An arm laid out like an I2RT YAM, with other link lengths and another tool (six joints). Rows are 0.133 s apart.
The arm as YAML. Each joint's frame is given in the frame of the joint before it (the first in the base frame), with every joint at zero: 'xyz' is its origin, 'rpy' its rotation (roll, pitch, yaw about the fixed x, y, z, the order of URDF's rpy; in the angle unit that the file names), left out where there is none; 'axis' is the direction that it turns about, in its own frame. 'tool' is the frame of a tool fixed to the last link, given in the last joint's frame.
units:
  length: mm
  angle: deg
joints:
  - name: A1
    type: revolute
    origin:
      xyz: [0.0, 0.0, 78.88]
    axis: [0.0, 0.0, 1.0]
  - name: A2
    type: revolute
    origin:
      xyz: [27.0, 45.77, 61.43]
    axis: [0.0, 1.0, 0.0]
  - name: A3
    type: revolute
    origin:
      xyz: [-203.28, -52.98, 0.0]
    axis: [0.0, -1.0, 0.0]
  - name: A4
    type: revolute
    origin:
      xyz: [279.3, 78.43, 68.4]
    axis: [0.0, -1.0, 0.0]
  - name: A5
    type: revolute
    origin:
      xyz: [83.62, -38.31, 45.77]
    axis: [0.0, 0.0, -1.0]
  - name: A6
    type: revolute
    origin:
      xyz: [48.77, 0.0, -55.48]
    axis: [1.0, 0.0, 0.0]
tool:
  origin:
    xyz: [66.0, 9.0, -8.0]
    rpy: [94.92, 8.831, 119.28]
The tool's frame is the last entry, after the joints.
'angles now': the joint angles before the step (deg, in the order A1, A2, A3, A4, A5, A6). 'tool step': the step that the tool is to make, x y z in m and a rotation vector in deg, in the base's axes. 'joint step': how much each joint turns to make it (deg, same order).
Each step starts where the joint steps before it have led.
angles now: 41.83 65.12 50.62 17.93 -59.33 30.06
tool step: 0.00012 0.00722 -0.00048 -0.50 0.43 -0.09
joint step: 0.97 1.68 1.50 -0.70 1.05 -0.26
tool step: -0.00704 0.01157 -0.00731 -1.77 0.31 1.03
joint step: 2.20 2.01 1.58 -2.73 1.15 -2.02
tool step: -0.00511 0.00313 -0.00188 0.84 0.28 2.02
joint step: 0.70 0.80 -0.62 3.08 -1.31 1.49
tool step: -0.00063 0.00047 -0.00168 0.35 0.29 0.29
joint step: 0.09 0.18 -0.61 1.58 -0.19 0.88
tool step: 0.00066 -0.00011 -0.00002 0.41 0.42 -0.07
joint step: -0.09 0.08 -0.44 1.48 0.01 1.13
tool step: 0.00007 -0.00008 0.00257 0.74 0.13 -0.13
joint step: 0.00 -0.08 -0.26 1.60 0.17 1.15
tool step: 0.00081 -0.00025 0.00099 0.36 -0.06 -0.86
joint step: 0.00 -0.36 -0.35 0.52 0.88 0.27
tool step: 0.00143 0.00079 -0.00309 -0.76 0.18 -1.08
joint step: 0.09 -0.08 0.00 -1.50 1.14 -0.89
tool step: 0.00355 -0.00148 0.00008 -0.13 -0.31 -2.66
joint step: -0.17 -1.06 -0.53 -1.04 2.47 -0.78
